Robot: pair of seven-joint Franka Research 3 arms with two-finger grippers.
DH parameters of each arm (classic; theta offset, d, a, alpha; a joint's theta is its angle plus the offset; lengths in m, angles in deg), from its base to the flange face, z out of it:
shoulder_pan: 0 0.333 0 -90
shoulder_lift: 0 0 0 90
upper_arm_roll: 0 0.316 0.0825 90
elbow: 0 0 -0.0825 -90
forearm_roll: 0 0.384 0 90
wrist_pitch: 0 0 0.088 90
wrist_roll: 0 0.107 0 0
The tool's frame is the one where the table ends.
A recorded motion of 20 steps. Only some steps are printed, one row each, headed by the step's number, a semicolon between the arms.
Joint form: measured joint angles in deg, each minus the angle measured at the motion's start. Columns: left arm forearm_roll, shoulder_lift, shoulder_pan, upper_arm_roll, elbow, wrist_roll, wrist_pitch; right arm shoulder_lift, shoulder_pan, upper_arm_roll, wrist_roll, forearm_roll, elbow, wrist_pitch.
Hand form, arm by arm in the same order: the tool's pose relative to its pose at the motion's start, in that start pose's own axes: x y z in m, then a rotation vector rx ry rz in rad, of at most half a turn. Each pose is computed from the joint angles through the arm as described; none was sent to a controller.
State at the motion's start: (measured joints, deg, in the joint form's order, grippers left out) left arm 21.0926 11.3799 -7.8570 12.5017 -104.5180 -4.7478 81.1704; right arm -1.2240 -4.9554 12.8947 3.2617 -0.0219 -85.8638 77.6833
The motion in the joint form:
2: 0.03 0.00 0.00 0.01 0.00 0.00 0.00; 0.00 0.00 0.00 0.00 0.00 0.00 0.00
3: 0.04 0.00 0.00 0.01 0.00 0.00 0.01; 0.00 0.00 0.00 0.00 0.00 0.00 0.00
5: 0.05 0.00 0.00 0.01 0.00 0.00 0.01; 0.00 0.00 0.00 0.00 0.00 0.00 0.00
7: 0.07 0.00 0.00 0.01 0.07 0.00 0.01; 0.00 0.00 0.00 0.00 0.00 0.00 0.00
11: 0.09 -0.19 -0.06 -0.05 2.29 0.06 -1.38; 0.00 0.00 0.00 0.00 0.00 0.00 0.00
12: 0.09 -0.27 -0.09 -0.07 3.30 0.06 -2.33; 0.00 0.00 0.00 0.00 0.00 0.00 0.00
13: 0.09 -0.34 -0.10 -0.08 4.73 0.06 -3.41; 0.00 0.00 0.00 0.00 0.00 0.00 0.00
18: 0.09 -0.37 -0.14 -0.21 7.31 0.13 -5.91; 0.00 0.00 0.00 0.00 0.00 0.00 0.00
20: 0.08 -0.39 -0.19 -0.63 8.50 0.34 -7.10; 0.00 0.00 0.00 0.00 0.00 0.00 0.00
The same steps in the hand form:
2: 0.0000 -0.0001 0.0000 0.0005 0.0000 -0.0002; 0.0000 0.0000 0.0000 0.0000 0.0000 0.0000
3: 0.0000 -0.0002 0.0000 0.0006 0.0002 -0.0003; 0.0000 0.0000 0.0000 0.0000 0.0000 0.0000
5: 0.0000 -0.0002 0.0000 0.0008 0.0002 -0.0003; 0.0000 0.0000 0.0000 0.0000 0.0000 0.0000
7: 0.0000 -0.0004 -0.0005 0.0010 0.0013 -0.0008; 0.0000 0.0000 0.0000 0.0000 0.0000 0.0000
11: -0.0050 -0.0068 -0.0162 -0.0022 0.0168 -0.0128; 0.0000 0.0000 0.0000 0.0000 0.0000 0.0000
12: -0.0080 -0.0098 -0.0228 -0.0035 0.0182 -0.0187; 0.0000 0.0000 0.0000 0.0000 0.0000 0.0000
13: -0.0118 -0.0142 -0.0319 -0.0060 0.0237 -0.0276; 0.0000 0.0000 0.0000 0.0000 0.0000 0.0000
18: -0.0196 -0.0205 -0.0471 -0.0089 0.0234 -0.0398; 0.0000 0.0000 0.0000 0.0000 0.0000 0.0000
20: -0.0238 -0.0202 -0.0554 -0.0081 0.0254 -0.0364; 0.0000 0.0000 0.0000 0.0000 0.0000 0.0000

